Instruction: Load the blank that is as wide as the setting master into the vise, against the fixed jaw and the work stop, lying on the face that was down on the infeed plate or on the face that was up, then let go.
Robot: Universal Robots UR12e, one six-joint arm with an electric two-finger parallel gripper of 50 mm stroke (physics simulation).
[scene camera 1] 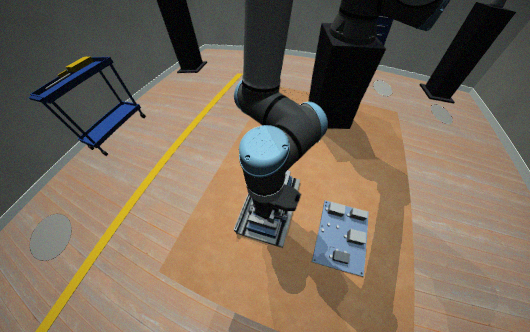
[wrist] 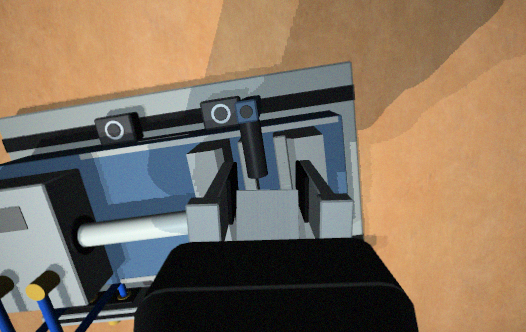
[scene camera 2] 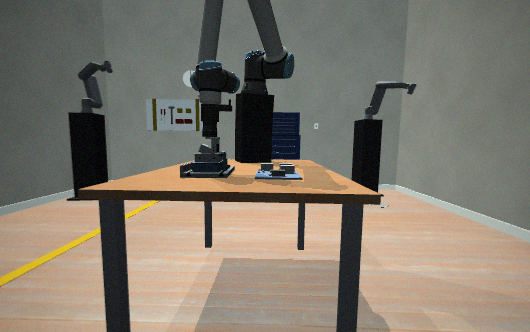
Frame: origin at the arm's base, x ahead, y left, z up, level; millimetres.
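Seen in the pictures: gripper, fingertip midpoint: (scene camera 1: 273, 216) (wrist: 266, 179) (scene camera 2: 215, 152); arm's base, origin of the base link: (scene camera 1: 351, 34) (scene camera 2: 254, 94).
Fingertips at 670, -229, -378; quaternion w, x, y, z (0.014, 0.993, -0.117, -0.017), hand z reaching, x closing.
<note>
Offsets run from my fingertips to a thing's middle, as dx, dy, dz. "spot": to the spot under its first point.
My gripper (wrist: 266, 179) (scene camera 2: 213, 138) is shut on a grey rectangular blank {-9, -35, +7} (wrist: 267, 216), which sits upright between the two finger pads. In the wrist view the blank is over the gap between the vise's left jaw {-37, -26, -23} (wrist: 204, 162), on the side of the white rod, and its right jaw (wrist: 309, 150). The vise {-79, -26, -52} (wrist: 310, 77) (scene camera 2: 207, 166) (scene camera 1: 264, 239) is under the gripper. The dark work stop {-3, +17, -11} (wrist: 254, 150) points at the blank's far edge; contact cannot be told. The blank's underside and its seating are hidden.
The blue infeed plate {+2, +273, -97} (scene camera 1: 326, 245) (scene camera 2: 261, 175) lies beside the vise and carries several grey blocks {+8, +319, -75} (scene camera 1: 356, 236). Clamps (wrist: 114, 130) (wrist: 220, 114) stand along the vise's side rail. A white rod {-92, -20, -23} (wrist: 135, 229) runs from the grey drive unit {spot: -162, -10, -5} (wrist: 30, 250), near blue hoses {spot: -157, -50, +7} (wrist: 50, 312).
</note>
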